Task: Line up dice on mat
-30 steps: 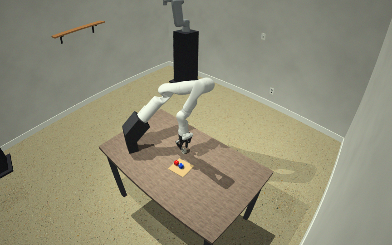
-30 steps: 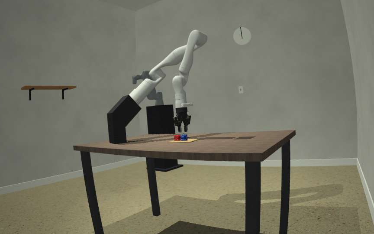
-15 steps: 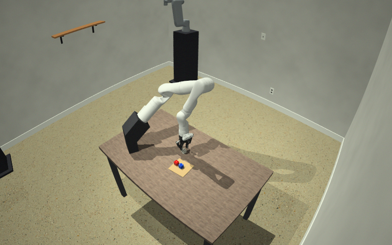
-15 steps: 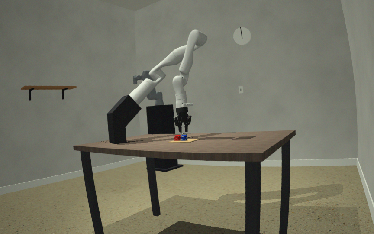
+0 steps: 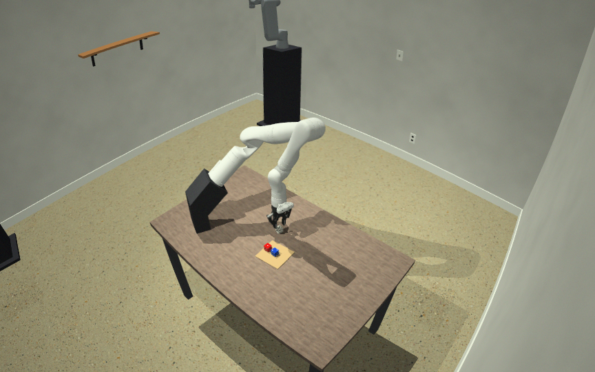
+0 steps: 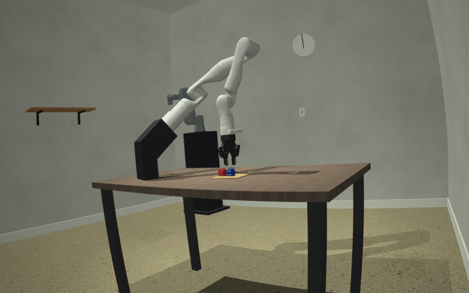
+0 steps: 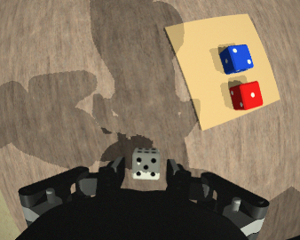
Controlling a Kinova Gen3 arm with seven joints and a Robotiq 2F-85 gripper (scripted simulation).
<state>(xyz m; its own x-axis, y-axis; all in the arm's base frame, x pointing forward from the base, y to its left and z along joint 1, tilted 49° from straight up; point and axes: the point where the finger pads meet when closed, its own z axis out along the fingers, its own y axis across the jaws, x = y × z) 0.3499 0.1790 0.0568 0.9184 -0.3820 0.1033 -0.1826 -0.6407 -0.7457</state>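
Right now my hand is 4 cm above the white die. Also, from my hand: blue die: 13 cm to the right, 10 cm ahead, 4 cm below; then tan mat: 13 cm to the right, 10 cm ahead, 5 cm below; then red die: 13 cm to the right, 6 cm ahead, 4 cm below.
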